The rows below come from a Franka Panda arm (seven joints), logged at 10 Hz.
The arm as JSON. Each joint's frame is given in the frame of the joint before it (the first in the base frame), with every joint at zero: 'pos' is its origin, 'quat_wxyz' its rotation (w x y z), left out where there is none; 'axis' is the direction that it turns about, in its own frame. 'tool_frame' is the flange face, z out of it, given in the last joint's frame.
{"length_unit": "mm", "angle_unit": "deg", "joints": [
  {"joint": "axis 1", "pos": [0.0, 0.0, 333.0], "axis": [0.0, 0.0, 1.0]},
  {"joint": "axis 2", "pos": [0.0, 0.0, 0.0], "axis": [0.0, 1.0, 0.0]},
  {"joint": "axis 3", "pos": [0.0, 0.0, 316.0], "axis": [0.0, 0.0, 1.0]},
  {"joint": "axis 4", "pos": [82.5, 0.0, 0.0], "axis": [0.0, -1.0, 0.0]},
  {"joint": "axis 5", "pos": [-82.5, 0.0, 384.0], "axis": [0.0, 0.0, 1.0]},
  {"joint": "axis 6", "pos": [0.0, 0.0, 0.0], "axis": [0.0, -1.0, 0.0]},
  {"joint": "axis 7", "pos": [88.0, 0.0, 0.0], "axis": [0.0, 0.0, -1.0]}
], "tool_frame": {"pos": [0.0, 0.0, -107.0], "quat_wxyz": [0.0, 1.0, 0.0, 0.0]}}
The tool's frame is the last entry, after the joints.
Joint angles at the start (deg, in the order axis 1, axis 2, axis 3, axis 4, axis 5, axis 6, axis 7):
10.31, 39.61, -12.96, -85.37, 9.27, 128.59, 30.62
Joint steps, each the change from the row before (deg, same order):
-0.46, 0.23, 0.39, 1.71, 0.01, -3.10, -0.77
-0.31, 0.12, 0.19, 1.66, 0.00, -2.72, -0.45
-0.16, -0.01, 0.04, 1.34, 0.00, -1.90, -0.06
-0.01, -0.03, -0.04, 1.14, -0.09, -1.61, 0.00
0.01, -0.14, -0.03, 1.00, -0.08, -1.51, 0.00
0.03, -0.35, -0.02, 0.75, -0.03, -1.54, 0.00
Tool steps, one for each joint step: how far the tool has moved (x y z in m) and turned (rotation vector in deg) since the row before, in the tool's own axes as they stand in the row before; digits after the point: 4 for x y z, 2 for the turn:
0.0014, -0.0016, -0.0049, -0.56, -1.64, -0.81
0.0017, -0.0015, -0.0070, -0.41, -1.18, -0.50
0.0017, -0.0013, -0.0077, -0.16, -0.57, -0.11
0.0008, -0.0017, -0.0070, -0.22, -0.39, -0.16
0.0003, -0.0015, -0.0075, -0.17, -0.34, -0.17
-0.0007, -0.0010, -0.0081, -0.14, -0.45, -0.14

